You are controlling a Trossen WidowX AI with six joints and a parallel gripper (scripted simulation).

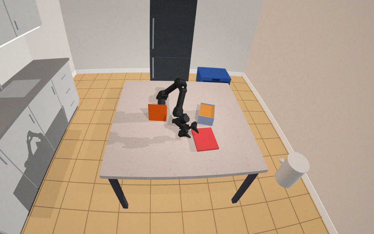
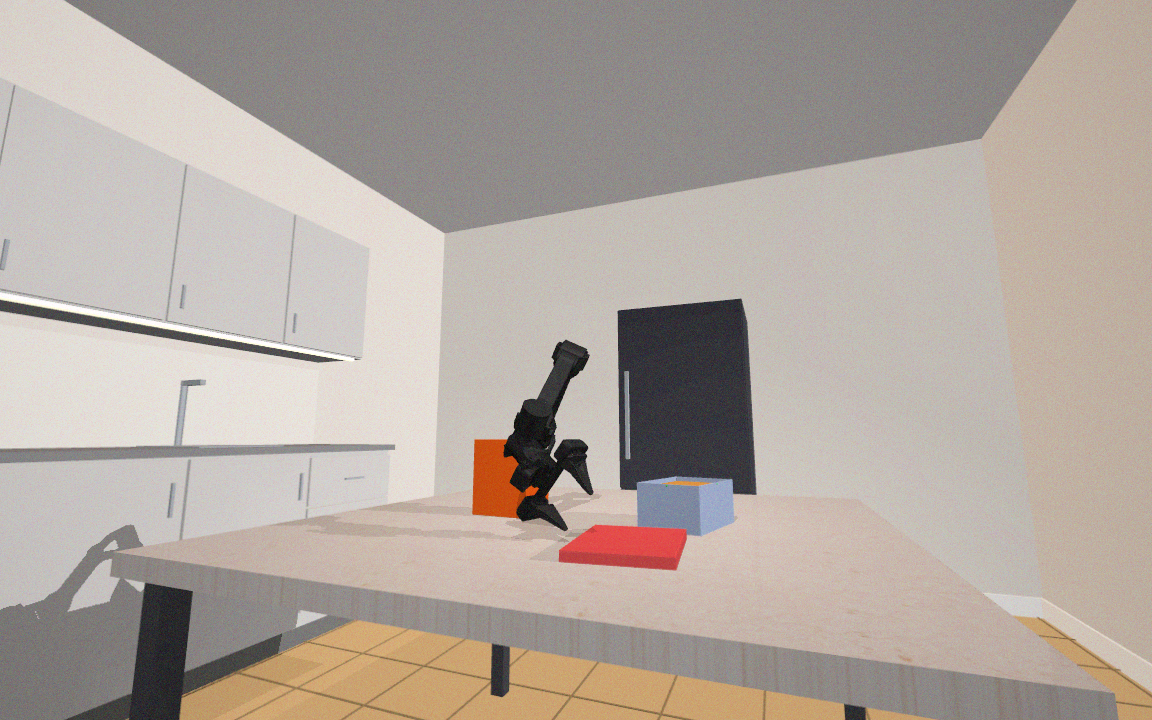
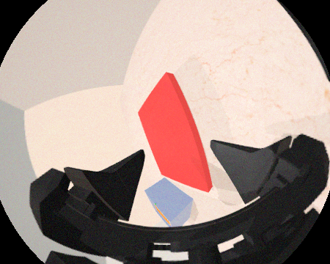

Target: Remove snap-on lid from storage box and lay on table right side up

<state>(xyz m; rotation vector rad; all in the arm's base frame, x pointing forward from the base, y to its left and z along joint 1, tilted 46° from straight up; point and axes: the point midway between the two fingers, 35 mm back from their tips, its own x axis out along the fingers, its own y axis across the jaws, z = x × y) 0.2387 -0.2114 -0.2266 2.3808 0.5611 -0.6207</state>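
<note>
The red lid is 90 mm ahead of my gripper tip and 50 mm below it. Round my gripper tip: grey-blue storage box 280 mm to the left, 160 mm ahead, 10 mm below.
</note>
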